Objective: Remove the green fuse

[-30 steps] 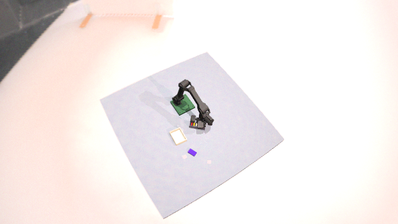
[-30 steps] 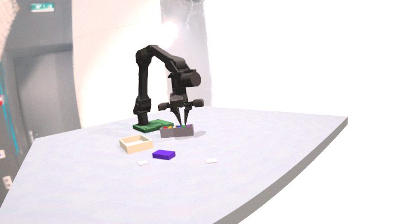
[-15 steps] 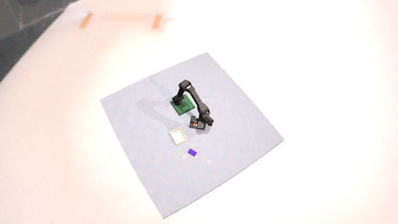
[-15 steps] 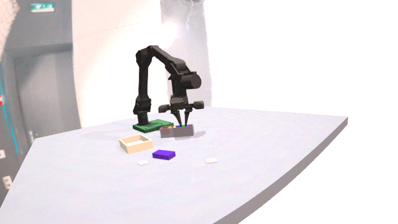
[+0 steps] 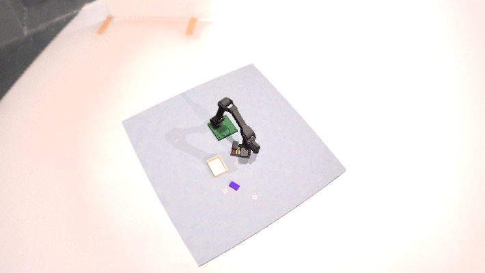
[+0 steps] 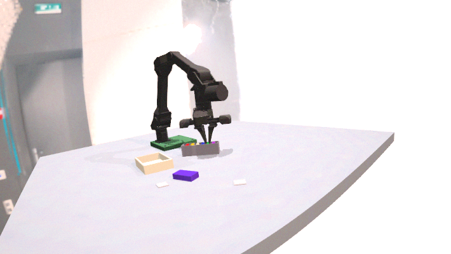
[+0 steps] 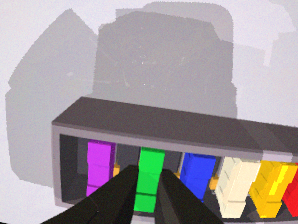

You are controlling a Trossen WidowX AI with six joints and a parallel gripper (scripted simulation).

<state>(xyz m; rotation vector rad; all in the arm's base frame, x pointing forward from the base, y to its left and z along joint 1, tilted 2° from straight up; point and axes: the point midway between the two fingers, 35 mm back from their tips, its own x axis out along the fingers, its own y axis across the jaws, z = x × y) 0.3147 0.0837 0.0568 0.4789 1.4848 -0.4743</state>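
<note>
Now: the blue fuse 10 mm behind my gripper tip, 20 mm to the right of it and 10 mm below it. From my gripper tip the other things lie so: purple fuse: 10 mm ahead, 20 mm to the left, 10 mm below; then green fuse: 10 mm below; then cream fuse: 20 mm behind, 30 mm to the right, 10 mm below.
</note>
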